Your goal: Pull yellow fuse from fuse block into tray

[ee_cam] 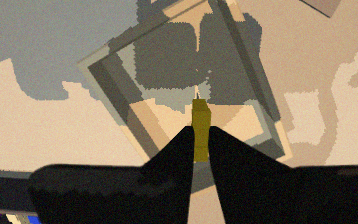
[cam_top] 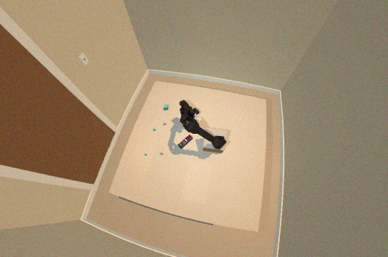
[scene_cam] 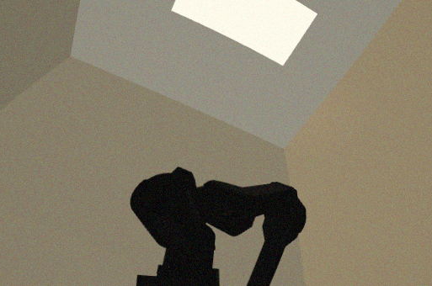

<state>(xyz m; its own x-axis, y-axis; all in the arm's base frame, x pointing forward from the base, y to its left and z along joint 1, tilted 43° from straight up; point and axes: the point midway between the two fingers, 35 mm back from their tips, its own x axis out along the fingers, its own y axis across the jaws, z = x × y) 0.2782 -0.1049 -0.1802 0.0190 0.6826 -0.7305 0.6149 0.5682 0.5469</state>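
My gripper tip is 50 mm above the tan tray.
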